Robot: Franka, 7 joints.
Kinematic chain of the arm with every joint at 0, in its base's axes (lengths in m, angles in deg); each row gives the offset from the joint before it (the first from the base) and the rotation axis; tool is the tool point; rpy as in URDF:
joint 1: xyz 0 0 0.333 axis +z
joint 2: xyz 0 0 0 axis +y
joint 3: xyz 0 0 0.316 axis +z
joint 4: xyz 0.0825 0 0 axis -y
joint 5: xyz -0.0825 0 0.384 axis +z
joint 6: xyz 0 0 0 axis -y
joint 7: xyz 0.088 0 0 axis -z
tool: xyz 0 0 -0.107 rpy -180 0 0
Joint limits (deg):
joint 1: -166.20..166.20
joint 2: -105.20..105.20
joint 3: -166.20..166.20
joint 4: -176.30..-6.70
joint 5: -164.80..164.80
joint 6: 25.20..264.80
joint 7: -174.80..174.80
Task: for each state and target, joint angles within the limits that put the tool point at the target. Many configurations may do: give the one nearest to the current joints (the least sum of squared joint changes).
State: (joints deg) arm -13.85 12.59 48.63 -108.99 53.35 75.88 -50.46
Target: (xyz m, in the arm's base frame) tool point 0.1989 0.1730 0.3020
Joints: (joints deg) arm -19.96 0.37 42.65 -149.86 36.68 50.43 -50.46
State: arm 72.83 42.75 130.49 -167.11 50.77 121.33 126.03
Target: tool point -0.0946 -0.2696 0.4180
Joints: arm 88.82 53.43 146.85 -166.80 53.22 113.05 126.03
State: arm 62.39 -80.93 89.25 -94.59 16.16 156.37 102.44
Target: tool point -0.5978 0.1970 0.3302
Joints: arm 53.72 -82.67 93.31 -114.96 16.30 150.92 102.44
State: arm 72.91 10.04 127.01 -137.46 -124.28 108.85 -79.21
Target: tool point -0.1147 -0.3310 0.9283
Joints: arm 103.64 33.85 166.20 -102.26 -132.32 113.53 -79.21
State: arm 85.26 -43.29 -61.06 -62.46 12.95 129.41 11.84
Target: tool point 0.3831 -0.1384 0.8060
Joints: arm 71.11 -59.31 -47.14 -98.19 12.99 103.89 11.84
